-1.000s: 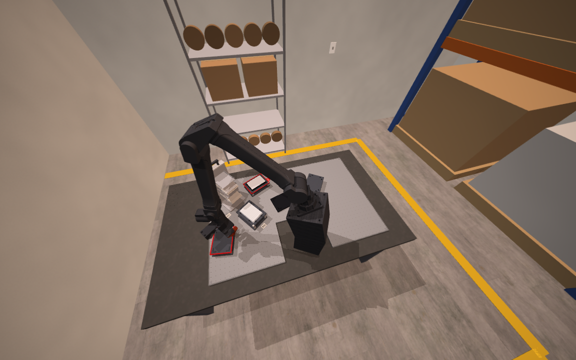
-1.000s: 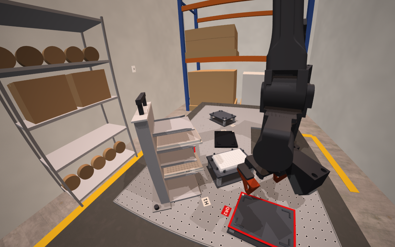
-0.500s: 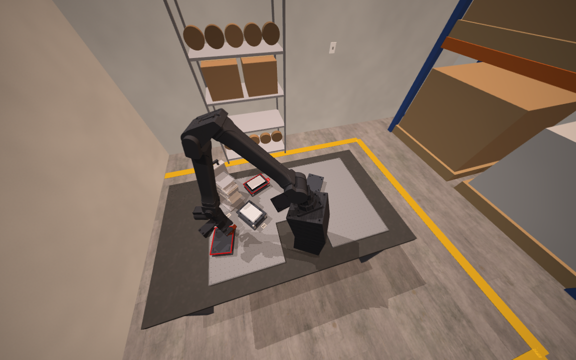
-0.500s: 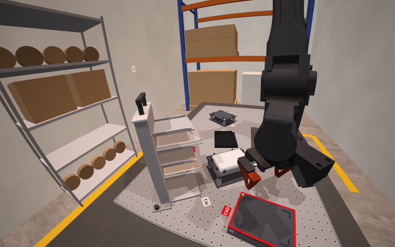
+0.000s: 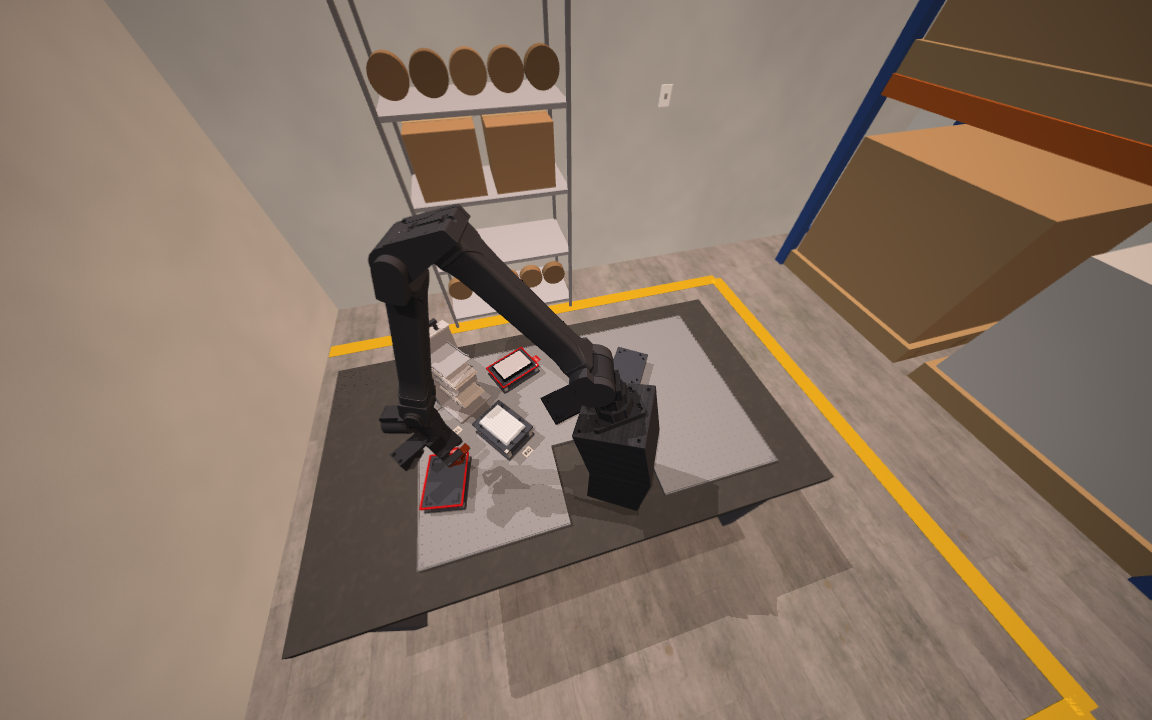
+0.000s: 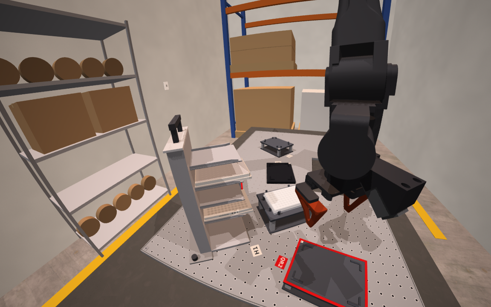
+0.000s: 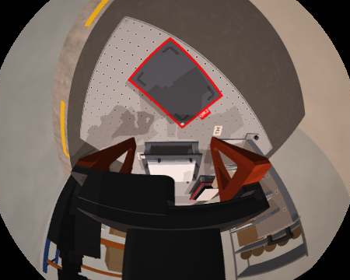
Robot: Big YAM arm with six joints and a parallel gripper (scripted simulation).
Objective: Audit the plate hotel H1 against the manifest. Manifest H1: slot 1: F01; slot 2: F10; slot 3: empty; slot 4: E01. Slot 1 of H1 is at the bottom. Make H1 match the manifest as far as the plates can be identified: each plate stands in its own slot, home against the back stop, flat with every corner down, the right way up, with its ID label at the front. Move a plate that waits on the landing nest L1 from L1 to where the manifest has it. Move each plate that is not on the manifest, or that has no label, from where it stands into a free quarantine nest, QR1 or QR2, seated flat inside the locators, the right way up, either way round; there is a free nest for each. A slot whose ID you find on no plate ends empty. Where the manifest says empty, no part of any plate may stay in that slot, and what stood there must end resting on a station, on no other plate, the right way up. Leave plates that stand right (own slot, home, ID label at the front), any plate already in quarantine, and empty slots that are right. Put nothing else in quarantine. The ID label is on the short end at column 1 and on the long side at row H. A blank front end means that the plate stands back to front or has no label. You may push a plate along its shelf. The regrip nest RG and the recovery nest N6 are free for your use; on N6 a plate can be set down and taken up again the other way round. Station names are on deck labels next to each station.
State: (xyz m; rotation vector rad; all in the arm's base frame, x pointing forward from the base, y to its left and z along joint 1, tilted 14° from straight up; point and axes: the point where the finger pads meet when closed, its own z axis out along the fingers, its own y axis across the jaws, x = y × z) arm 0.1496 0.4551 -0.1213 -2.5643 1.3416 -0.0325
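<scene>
Right now the dark regrip nest is 10 cm ahead of my hand, 14 cm to the right of it and 11 cm below it. From my hand the other things lie so: H1 deck label: 15 cm ahead, 2 cm to the left, 16 cm below; then quarantine nest QR2: 2 cm behind, 5 cm to the left, 13 cm below; then plate hotel H1: 32 cm ahead, 1 cm to the left, 1 cm below.
</scene>
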